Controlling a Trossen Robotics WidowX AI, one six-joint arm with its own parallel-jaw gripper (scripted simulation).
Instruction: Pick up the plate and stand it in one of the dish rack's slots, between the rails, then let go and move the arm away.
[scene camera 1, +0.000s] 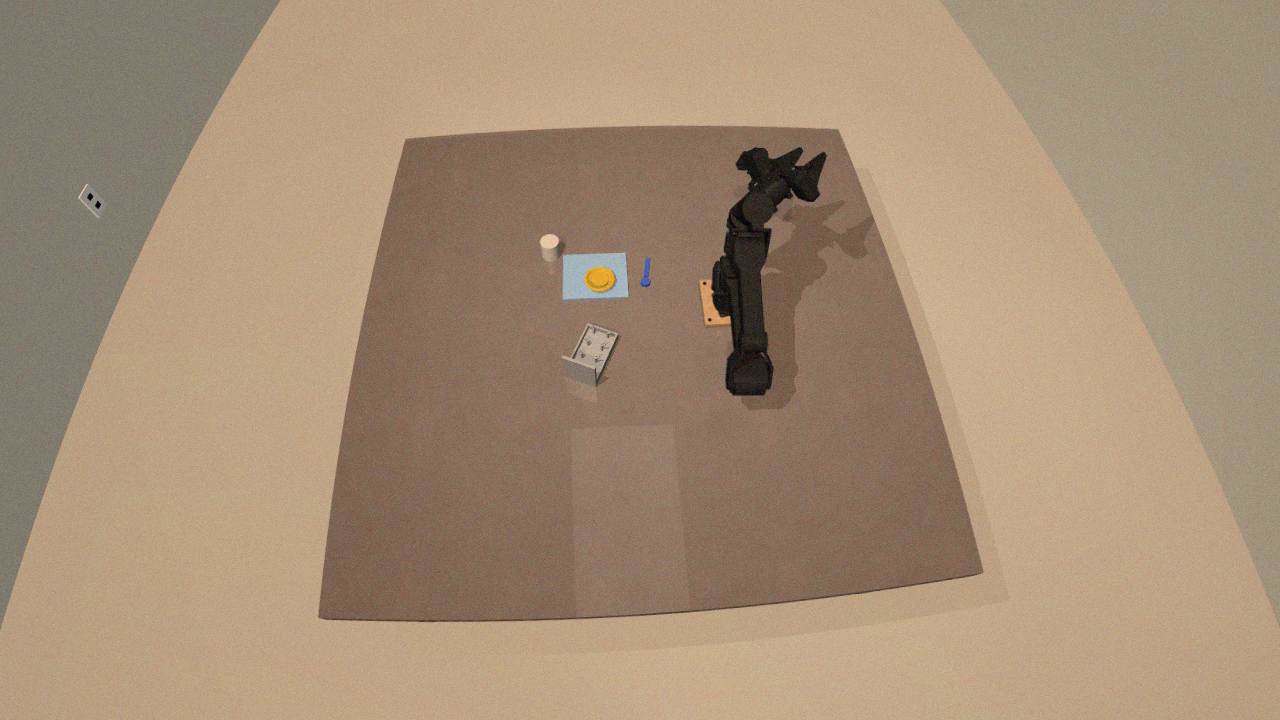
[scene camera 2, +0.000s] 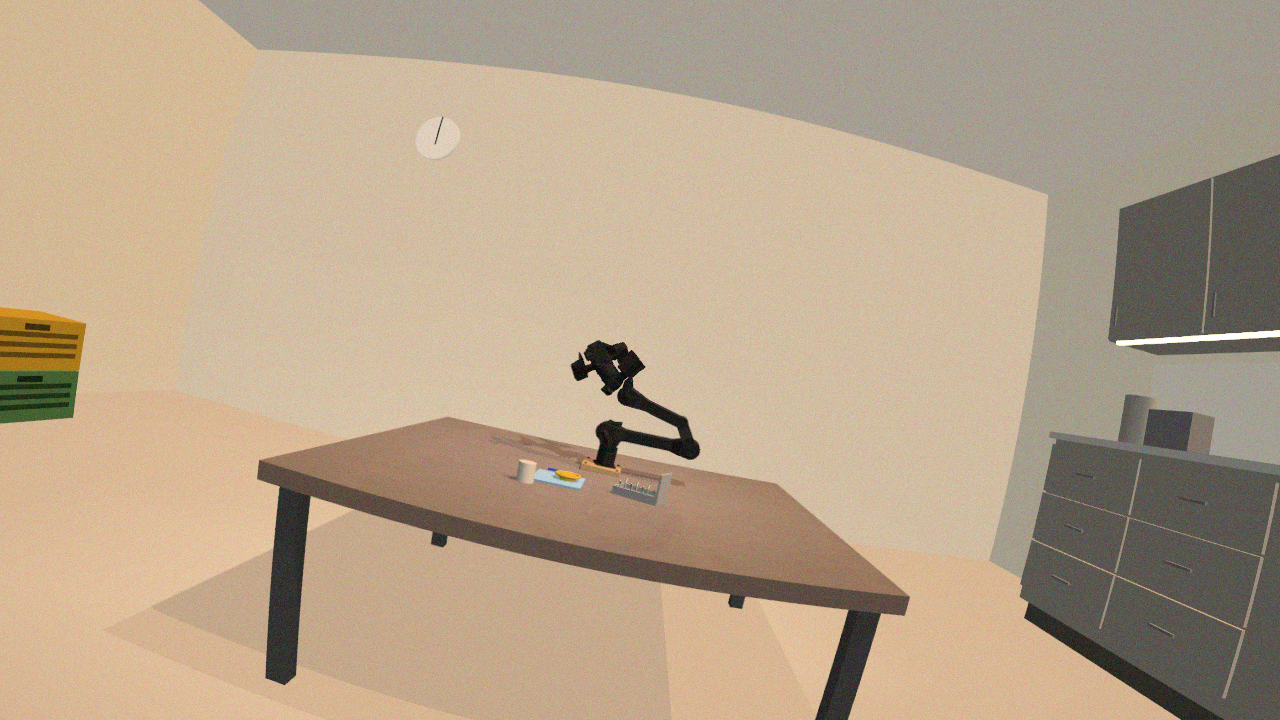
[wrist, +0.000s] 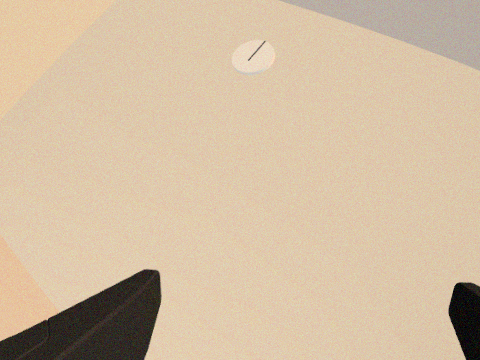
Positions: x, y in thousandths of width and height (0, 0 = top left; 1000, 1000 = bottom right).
Scene:
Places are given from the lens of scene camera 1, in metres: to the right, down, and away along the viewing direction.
my gripper (scene camera 1: 636, 210): 0.34, -0.41, 1.09
grey dish rack (scene camera 1: 464, 487): -0.10, -0.02, 1.26

